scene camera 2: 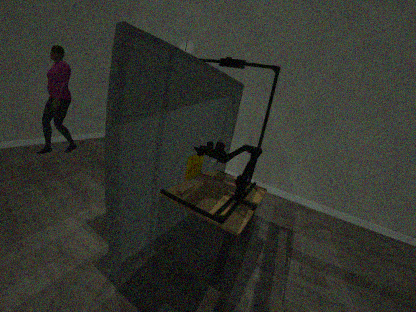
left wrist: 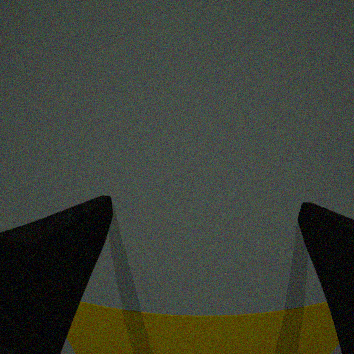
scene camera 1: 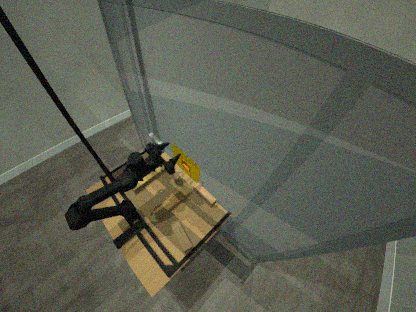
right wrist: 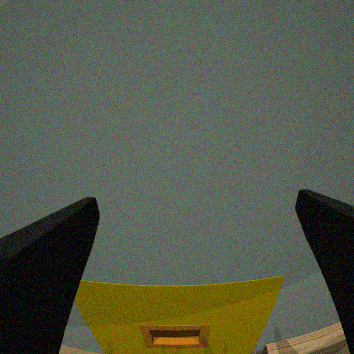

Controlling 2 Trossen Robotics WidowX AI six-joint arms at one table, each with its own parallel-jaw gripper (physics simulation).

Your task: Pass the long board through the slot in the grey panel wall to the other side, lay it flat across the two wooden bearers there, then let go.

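The grey panel wall (scene camera 1: 240, 150) (scene camera 2: 132, 150) (left wrist: 200, 100) (right wrist: 200, 100) stands upright behind a yellow plate (scene camera 1: 194, 173) (scene camera 2: 194, 167) (left wrist: 205, 332) (right wrist: 175, 302). An orange-framed slot (scene camera 1: 186, 165) (right wrist: 175, 328) shows in the yellow plate. My right gripper (scene camera 1: 173, 150) (right wrist: 200, 204) is open and empty, above and in front of the plate. My left gripper (scene camera 2: 197, 150) (left wrist: 209, 210) is open and empty, just above the plate's top edge. Wooden pieces lie on the table in scene camera 1, a strip (scene camera 1: 171, 202) among them; I cannot tell board from bearers.
A wooden table (scene camera 1: 150, 280) (scene camera 2: 240, 227) with black rails stands against the panel. A wooden piece (right wrist: 310, 342) shows at the lower right in the right wrist view. A black overhead frame (scene camera 1: 55, 100) (scene camera 2: 270, 102) rises beside the arms. A person (scene camera 2: 59, 82) stands beyond the panel.
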